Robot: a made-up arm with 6 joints. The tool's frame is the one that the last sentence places.
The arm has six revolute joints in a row. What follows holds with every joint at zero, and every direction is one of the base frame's. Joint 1 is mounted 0.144 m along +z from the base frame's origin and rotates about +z. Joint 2 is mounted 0.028 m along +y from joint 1 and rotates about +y. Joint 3 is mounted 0.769 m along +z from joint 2 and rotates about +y. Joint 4 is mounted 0.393 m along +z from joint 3 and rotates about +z. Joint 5 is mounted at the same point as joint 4 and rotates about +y. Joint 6 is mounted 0.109 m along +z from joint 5 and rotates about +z. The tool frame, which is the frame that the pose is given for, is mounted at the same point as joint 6; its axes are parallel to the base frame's.
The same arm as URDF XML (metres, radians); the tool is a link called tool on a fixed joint. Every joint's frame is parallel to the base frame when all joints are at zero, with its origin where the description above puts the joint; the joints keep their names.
<robot name="arm">
  <link name="base_link"/>
  <link name="link1"/>
  <link name="link2"/>
  <link name="link3"/>
  <link name="link4"/>
  <link name="link5"/>
  <link name="link6"/>
  <link name="tool"/>
  <joint name="joint 1" type="continuous">
    <parent link="base_link"/>
    <child link="link1"/>
    <origin xyz="0 0 0.144"/>
    <axis xyz="0 0 1"/>
  </joint>
  <joint name="joint 2" type="continuous">
    <parent link="link1"/>
    <child link="link2"/>
    <origin xyz="0 0.028 0"/>
    <axis xyz="0 1 0"/>
  </joint>
  <joint name="joint 3" type="continuous">
    <parent link="link2"/>
    <child link="link3"/>
    <origin xyz="0 0 0.769"/>
    <axis xyz="0 1 0"/>
  </joint>
  <joint name="joint 4" type="continuous">
    <parent link="link3"/>
    <child link="link4"/>
    <origin xyz="0 0 0.393"/>
    <axis xyz="0 0 1"/>
  </joint>
  <joint name="joint 5" type="continuous">
    <parent link="link4"/>
    <child link="link5"/>
    <origin xyz="0 0 0"/>
    <axis xyz="0 1 0"/>
  </joint>
  <joint name="joint 6" type="continuous">
    <parent link="link5"/>
    <child link="link6"/>
    <origin xyz="0 0 0.109"/>
    <axis xyz="0 0 1"/>
  </joint>
  <joint name="tool_joint" type="fixed">
    <parent link="link6"/>
    <child link="tool"/>
    <origin xyz="0 0 0"/>
  </joint>
</robot>

